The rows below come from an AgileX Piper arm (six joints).
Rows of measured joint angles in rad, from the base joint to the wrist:
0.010, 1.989, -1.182, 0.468, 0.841, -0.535
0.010, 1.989, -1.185, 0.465, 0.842, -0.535
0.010, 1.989, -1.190, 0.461, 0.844, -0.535
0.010, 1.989, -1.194, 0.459, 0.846, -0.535
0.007, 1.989, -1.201, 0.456, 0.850, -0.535
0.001, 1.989, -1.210, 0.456, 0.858, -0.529
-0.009, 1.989, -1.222, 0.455, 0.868, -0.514
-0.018, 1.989, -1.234, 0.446, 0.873, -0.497
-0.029, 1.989, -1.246, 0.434, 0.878, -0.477
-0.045, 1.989, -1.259, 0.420, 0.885, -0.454
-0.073, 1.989, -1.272, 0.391, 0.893, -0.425
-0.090, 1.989, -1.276, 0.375, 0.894, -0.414
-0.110, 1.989, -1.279, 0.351, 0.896, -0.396
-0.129, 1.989, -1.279, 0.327, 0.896, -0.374
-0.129, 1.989, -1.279, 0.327, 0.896, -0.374
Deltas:
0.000, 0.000, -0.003, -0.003, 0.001, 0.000
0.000, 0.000, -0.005, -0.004, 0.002, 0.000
0.000, 0.000, -0.004, -0.002, 0.002, 0.000
-0.003, 0.000, -0.007, -0.003, 0.004, 0.000
-0.006, 0.000, -0.009, 0.000, 0.008, 0.006
-0.010, 0.000, -0.012, -0.001, 0.010, 0.015
-0.009, 0.000, -0.012, -0.009, 0.005, 0.017
-0.011, 0.000, -0.012, -0.012, 0.005, 0.020
-0.016, 0.000, -0.013, -0.014, 0.007, 0.023
-0.028, 0.000, -0.013, -0.029, 0.008, 0.029
-0.017, 0.000, -0.004, -0.016, 0.001, 0.011
-0.020, 0.000, -0.003, -0.024, 0.002, 0.018
-0.019, 0.000, 0.000, -0.024, 0.000, 0.022
0.000, 0.000, 0.000, 0.000, 0.000, 0.000

